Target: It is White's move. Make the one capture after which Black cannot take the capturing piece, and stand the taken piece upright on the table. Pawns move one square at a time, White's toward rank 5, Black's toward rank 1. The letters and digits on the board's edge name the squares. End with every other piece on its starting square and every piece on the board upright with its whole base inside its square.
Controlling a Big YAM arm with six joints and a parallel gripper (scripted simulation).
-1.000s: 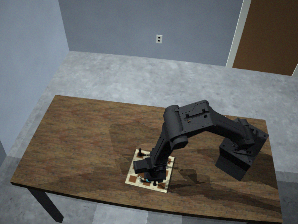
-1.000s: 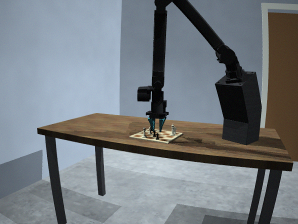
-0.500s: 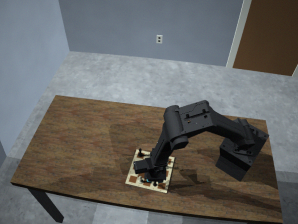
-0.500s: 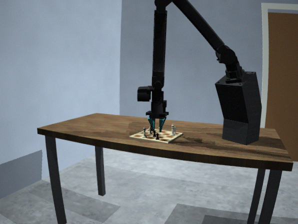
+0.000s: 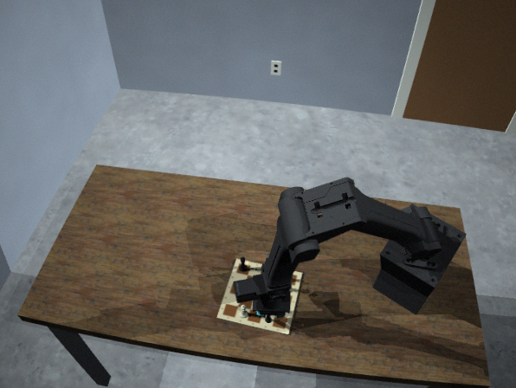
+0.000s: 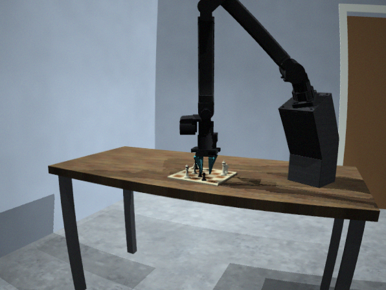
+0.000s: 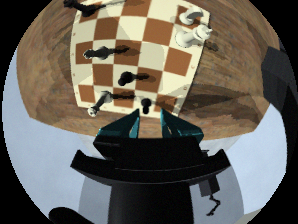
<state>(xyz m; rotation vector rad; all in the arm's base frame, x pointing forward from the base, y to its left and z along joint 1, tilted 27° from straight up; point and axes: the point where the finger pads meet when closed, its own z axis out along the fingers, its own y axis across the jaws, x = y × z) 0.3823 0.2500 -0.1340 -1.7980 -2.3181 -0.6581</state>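
My gripper is now 60 mm short of the chessboard, 70 mm to the left of it and 40 mm above it. From my hand the other things lie so: tall black piece 140 mm ahead, 140 mm to the right; tall white piece 20 mm behind, 120 mm to the right.
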